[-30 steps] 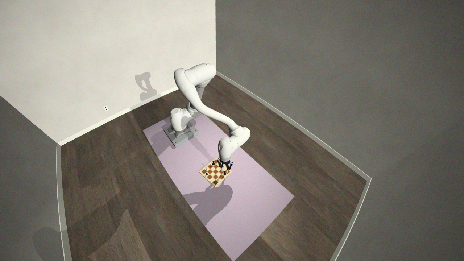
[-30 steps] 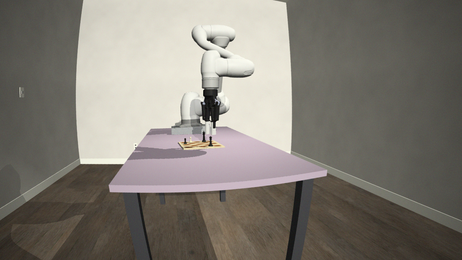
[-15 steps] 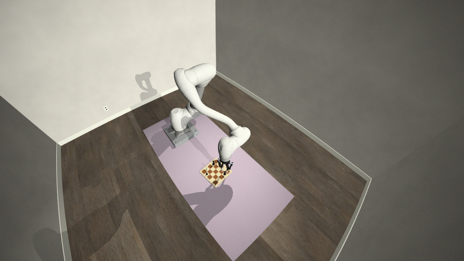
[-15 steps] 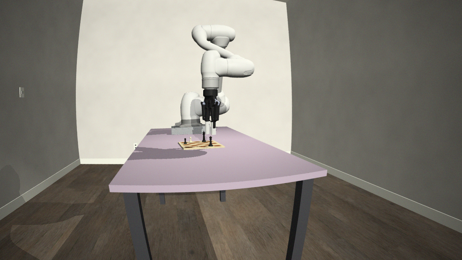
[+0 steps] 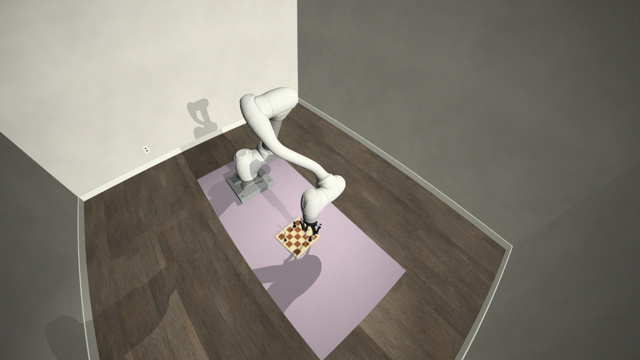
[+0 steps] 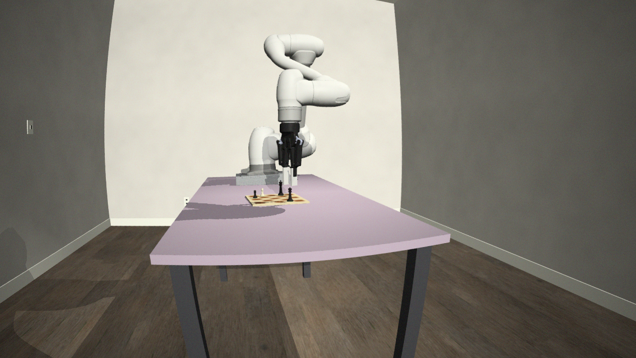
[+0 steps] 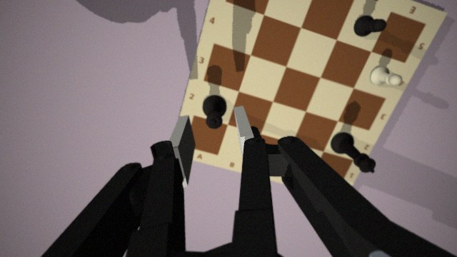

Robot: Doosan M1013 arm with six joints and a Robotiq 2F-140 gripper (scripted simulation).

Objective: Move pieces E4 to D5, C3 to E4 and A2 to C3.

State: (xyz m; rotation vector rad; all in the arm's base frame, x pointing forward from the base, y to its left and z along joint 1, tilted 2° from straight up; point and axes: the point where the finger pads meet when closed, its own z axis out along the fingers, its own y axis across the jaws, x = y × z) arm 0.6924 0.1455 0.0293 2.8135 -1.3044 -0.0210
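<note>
My hand is 100 mm above the chessboard, 60 mm to the left of it and 60 mm past it. From my hand the other things lie so: white pawn 130 mm behind, 110 mm to the right, 80 mm below; black pawn 140 mm to the right, 80 mm below, 80 mm behind; tall black piece 140 mm behind, 60 mm below, 40 mm to the right.
</note>
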